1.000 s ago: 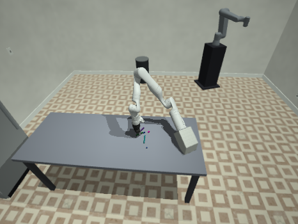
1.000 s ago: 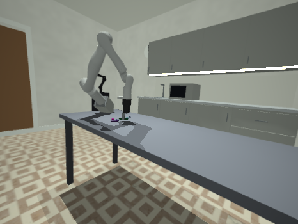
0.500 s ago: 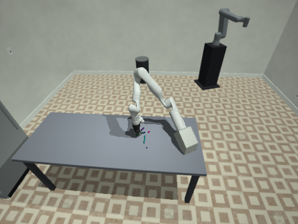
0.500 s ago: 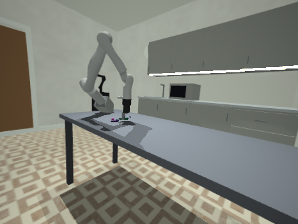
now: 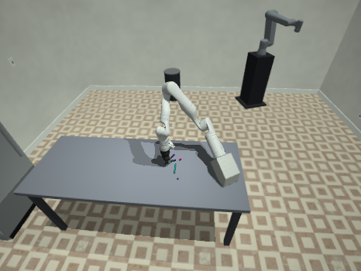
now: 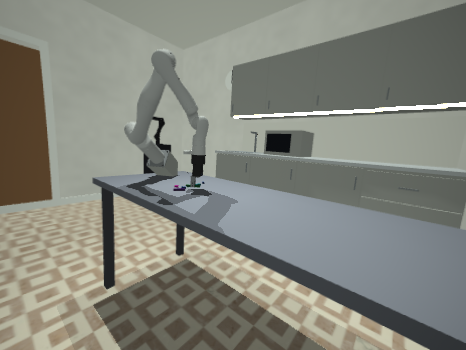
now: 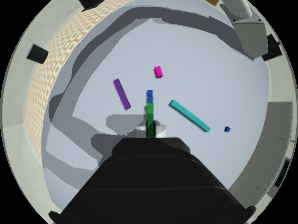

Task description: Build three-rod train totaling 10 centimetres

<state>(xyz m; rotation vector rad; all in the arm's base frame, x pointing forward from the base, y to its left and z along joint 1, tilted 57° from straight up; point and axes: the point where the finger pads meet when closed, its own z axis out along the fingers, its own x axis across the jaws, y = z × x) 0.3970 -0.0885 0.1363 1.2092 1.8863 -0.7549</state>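
Right now the green rod is 10 mm below my hand. The rest, counted from my hand: magenta rod 100 mm behind, 10 mm to the right, 30 mm below; then turquoise rod 40 mm behind, 70 mm to the left, 30 mm below; then purple rod 40 mm behind, 70 mm to the right, 30 mm below.
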